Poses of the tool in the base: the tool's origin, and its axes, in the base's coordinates. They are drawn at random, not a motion.
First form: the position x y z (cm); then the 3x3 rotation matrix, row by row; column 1 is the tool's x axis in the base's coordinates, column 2 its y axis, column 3 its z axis. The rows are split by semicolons.
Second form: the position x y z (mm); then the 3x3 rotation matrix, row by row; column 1 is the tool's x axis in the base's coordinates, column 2 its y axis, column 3 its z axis. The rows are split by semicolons. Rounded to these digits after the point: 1 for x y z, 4 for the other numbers.
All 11 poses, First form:
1: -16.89, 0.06, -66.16; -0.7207, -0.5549, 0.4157; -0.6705, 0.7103, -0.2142; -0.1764, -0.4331, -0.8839
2: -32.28, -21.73, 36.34; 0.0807, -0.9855, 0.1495; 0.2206, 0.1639, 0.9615; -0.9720, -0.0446, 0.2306
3: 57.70, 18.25, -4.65; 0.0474, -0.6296, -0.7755; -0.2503, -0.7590, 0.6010; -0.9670, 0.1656, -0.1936
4: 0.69, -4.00, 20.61; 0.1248, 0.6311, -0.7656; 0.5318, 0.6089, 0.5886; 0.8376, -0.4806, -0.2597
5: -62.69, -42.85, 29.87; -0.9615, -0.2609, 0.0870; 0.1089, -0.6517, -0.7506; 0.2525, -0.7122, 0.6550
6: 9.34, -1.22, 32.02; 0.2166, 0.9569, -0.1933; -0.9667, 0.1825, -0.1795; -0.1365, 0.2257, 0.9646
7: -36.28, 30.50, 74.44; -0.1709, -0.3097, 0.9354; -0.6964, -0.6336, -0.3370; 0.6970, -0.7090, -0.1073
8: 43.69, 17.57, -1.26; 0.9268, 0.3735, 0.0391; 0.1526, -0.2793, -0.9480; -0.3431, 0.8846, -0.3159
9: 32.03, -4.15, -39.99; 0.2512, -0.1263, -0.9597; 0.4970, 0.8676, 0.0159; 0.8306, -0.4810, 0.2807
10: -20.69, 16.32, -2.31; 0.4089, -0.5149, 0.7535; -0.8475, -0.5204, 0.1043; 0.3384, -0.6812, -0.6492
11: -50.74, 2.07, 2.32; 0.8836, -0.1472, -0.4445; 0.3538, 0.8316, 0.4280; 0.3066, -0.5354, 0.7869
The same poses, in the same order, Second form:
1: -168.9, 0.6, -661.6; -0.7207, -0.5549, 0.4157; -0.6705, 0.7103, -0.2142; -0.1764, -0.4331, -0.8839
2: -322.8, -217.3, 363.4; 0.0807, -0.9855, 0.1495; 0.2206, 0.1639, 0.9615; -0.9720, -0.0446, 0.2306
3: 577.0, 182.5, -46.5; 0.0474, -0.6296, -0.7755; -0.2503, -0.7590, 0.6010; -0.9670, 0.1656, -0.1936
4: 6.9, -40.0, 206.1; 0.1248, 0.6311, -0.7656; 0.5318, 0.6089, 0.5886; 0.8376, -0.4806, -0.2597
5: -626.9, -428.5, 298.7; -0.9615, -0.2609, 0.0870; 0.1089, -0.6517, -0.7506; 0.2525, -0.7122, 0.6550
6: 93.4, -12.2, 320.2; 0.2166, 0.9569, -0.1933; -0.9667, 0.1825, -0.1795; -0.1365, 0.2257, 0.9646
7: -362.8, 305.0, 744.4; -0.1709, -0.3097, 0.9354; -0.6964, -0.6336, -0.3370; 0.6970, -0.7090, -0.1073
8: 436.9, 175.7, -12.6; 0.9268, 0.3735, 0.0391; 0.1526, -0.2793, -0.9480; -0.3431, 0.8846, -0.3159
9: 320.3, -41.5, -399.9; 0.2512, -0.1263, -0.9597; 0.4970, 0.8676, 0.0159; 0.8306, -0.4810, 0.2807
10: -206.9, 163.2, -23.1; 0.4089, -0.5149, 0.7535; -0.8475, -0.5204, 0.1043; 0.3384, -0.6812, -0.6492
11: -507.4, 20.7, 23.2; 0.8836, -0.1472, -0.4445; 0.3538, 0.8316, 0.4280; 0.3066, -0.5354, 0.7869
